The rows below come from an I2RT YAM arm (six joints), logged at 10 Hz.
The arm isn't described. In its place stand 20 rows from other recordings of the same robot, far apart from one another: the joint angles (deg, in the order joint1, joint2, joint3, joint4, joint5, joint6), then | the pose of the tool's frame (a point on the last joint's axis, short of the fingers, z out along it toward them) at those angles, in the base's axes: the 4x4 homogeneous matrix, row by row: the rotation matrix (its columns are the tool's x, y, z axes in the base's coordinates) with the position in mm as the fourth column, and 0 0 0 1 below.
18.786 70.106 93.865 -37.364 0.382 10.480 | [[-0.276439 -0.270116 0.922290 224.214], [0.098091 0.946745 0.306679 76.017], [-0.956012 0.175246 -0.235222 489.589], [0 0 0 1]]
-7.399 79.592 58.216 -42.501 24.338 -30.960 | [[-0.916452 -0.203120 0.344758 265.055], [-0.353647 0.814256 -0.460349 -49.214], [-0.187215 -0.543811 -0.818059 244.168], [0 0 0 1]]
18.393 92.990 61.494 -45.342 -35.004 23.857 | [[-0.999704 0.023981 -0.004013 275.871], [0.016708 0.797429 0.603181 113.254], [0.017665 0.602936 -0.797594 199.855], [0 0 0 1]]
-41.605 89.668 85.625 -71.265 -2.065 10.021 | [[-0.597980 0.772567 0.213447 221.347], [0.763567 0.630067 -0.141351 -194.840], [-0.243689 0.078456 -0.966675 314.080], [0 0 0 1]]
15.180 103.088 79.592 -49.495 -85.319 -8.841 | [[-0.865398 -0.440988 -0.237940 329.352], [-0.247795 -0.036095 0.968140 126.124], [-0.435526 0.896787 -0.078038 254.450], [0 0 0 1]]
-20.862 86.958 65.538 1.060 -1.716 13.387 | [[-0.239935 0.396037 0.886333 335.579], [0.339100 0.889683 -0.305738 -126.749], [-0.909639 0.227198 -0.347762 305.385], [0 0 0 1]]
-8.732 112.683 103.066 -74.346 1.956 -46.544 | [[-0.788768 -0.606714 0.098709 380.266], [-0.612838 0.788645 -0.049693 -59.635], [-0.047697 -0.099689 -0.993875 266.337], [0 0 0 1]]
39.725 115.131 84.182 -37.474 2.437 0.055 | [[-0.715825 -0.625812 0.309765 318.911], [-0.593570 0.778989 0.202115 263.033], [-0.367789 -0.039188 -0.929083 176.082], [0 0 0 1]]
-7.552 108.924 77.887 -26.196 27.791 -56.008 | [[-0.769844 -0.486280 0.413366 397.892], [-0.637836 0.563387 -0.525130 -69.494], [0.022475 -0.667928 -0.743887 199.616], [0 0 0 1]]
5.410 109.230 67.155 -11.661 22.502 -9.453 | [[-0.814517 0.004553 0.580122 391.776], [-0.229551 0.915830 -0.329488 23.417], [-0.532793 -0.401541 -0.744913 156.948], [0 0 0 1]]
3.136 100.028 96.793 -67.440 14.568 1.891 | [[-0.940735 0.061241 0.333567 349.822], [-0.019556 0.972129 -0.233631 10.199], [-0.338578 -0.226308 -0.913318 317.202], [0 0 0 1]]
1.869 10.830 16.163 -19.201 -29.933 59.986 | [[-0.563560 -0.048898 0.824627 100.225], [0.732409 0.432123 0.526162 21.044], [-0.382069 0.900488 -0.207714 220.486], [0 0 0 1]]
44.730 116.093 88.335 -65.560 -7.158 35.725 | [[-0.980514 -0.148604 -0.128491 262.961], [-0.155832 0.986611 0.048109 266.739], [0.119622 0.067195 -0.990543 180.445], [0 0 0 1]]
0.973 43.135 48.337 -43.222 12.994 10.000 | [[-0.578610 0.265065 0.771331 151.635], [0.159399 0.964231 -0.211781 -5.430], [-0.799876 0.000411 -0.600165 309.025], [0 0 0 1]]
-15.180 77.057 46.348 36.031 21.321 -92.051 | [[-0.596148 0.068225 0.799971 294.688], [-0.802872 -0.053056 -0.593785 -93.366], [0.001932 -0.996258 0.086405 307.204], [0 0 0 1]]
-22.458 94.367 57.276 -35.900 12.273 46.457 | [[-0.296579 0.937320 0.182956 277.629], [0.889009 0.340950 -0.305640 -122.948], [-0.348861 0.072003 -0.934404 172.813], [0 0 0 1]]
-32.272 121.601 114.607 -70.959 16.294 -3.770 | [[-0.862065 0.506419 0.019579 359.422], [0.469745 0.812941 -0.344190 -238.784], [-0.190221 -0.287517 -0.938696 262.288], [0 0 0 1]]
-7.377 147.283 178.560 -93.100 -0.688 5.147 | [[-0.859658 0.200696 0.469796 468.257], [0.201753 0.978224 -0.048716 -60.194], [-0.469343 0.052903 -0.881430 338.059], [0 0 0 1]]
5.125 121.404 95.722 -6.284 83.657 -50.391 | [[-0.975565 0.122879 0.182135 471.756], [-0.172953 0.081740 -0.981532 6.787], [-0.135497 -0.989050 -0.058490 245.466], [0 0 0 1]]
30.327 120.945 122.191 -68.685 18.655 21.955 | [[-0.878555 -0.047445 0.475279 386.162], [-0.103547 0.990309 -0.092549 212.707], [-0.466282 -0.130523 -0.874954 305.752], [0 0 0 1]]
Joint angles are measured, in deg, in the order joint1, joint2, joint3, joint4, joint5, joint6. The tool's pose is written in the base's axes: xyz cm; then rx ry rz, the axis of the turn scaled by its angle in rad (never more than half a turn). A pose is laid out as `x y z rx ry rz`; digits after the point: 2 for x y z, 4 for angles.
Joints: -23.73 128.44 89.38 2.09 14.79 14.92
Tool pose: 45.30 -20.90 14.73 0.8670 2.0395 -0.3709
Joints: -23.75 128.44 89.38 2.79 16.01 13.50
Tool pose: 45.32 -21.01 14.85 0.8509 2.0342 -0.4076
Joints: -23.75 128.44 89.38 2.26 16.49 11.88
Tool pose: 45.25 -21.01 14.77 0.8290 2.0554 -0.4330
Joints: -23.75 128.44 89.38 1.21 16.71 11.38
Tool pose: 45.13 -20.97 14.62 0.8255 2.0769 -0.4430
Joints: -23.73 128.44 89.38 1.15 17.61 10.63
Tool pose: 45.09 -21.00 14.62 0.8200 2.0808 -0.4675
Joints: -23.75 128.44 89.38 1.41 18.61 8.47
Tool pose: 45.08 -21.08 14.67 0.7906 2.0906 -0.5074
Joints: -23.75 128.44 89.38 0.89 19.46 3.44
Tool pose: 44.99 -21.09 14.60 0.7097 2.1387 -0.5714
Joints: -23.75 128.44 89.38 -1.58 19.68 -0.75
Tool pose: 44.71 -20.98 14.25 0.6376 2.2153 -0.6136
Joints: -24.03 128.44 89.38 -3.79 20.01 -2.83
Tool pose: 44.34 -21.10 13.94 0.6081 2.2692 -0.6393
